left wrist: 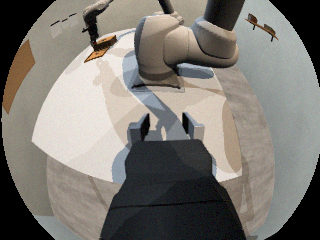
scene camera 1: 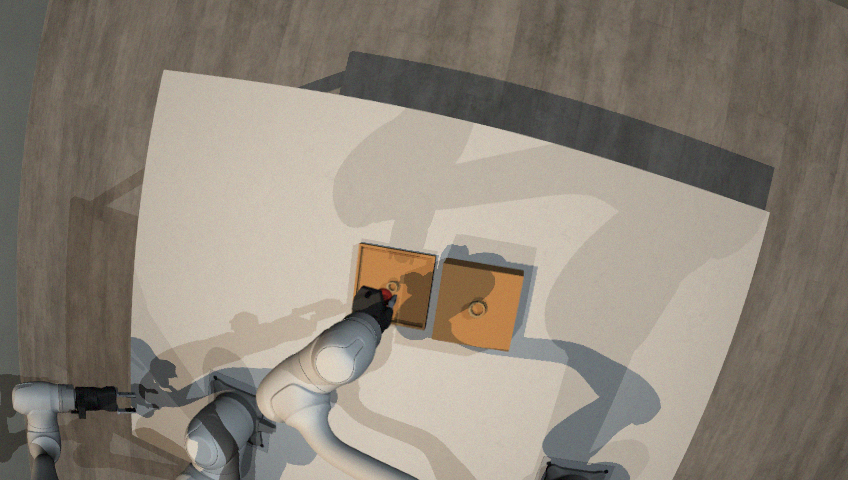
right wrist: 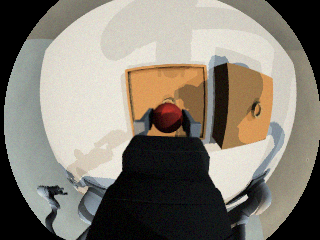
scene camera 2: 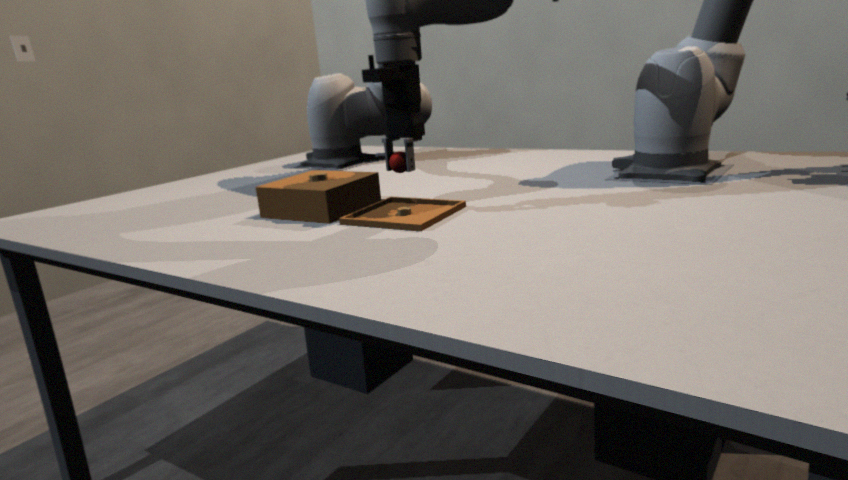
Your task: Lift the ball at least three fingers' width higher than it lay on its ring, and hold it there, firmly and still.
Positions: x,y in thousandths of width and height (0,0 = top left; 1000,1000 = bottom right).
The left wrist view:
my left gripper: 520,498
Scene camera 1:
my left gripper: 160,839
shallow orange tray: 483,574
taller orange box: 583,605
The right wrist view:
my right gripper: 523,481
shallow orange tray: 583,356
taller orange box: 745,377
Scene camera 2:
my right gripper: 472,355
shallow orange tray: 490,447
